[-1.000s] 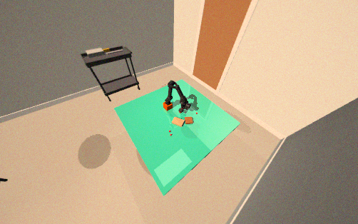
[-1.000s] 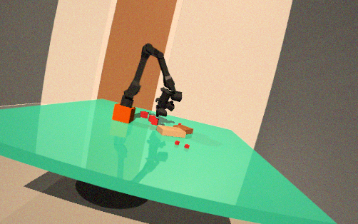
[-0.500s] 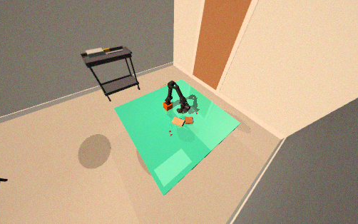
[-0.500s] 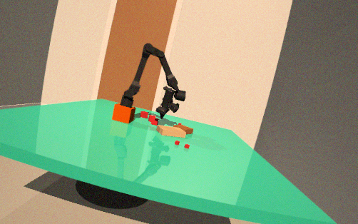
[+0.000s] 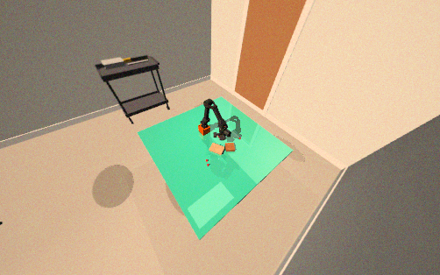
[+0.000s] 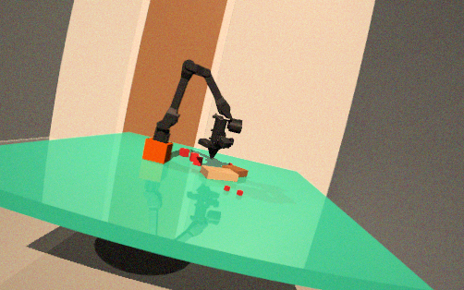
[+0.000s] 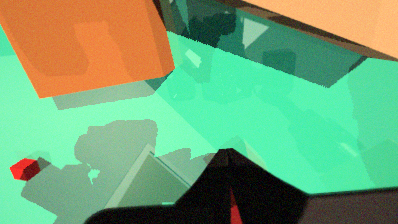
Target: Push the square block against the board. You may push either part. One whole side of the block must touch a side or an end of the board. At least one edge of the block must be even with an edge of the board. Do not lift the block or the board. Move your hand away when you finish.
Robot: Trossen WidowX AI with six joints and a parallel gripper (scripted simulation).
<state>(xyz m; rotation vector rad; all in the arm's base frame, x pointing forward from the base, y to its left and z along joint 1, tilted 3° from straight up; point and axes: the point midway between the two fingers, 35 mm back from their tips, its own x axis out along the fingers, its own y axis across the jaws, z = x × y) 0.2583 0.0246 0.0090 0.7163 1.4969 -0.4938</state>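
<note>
Right now the tan board is 120 mm to the right of my gripper tip, 40 mm ahead of it and 30 mm below it. Also, from my gripper tip: square block 130 mm ahead, 30 mm below.
</note>
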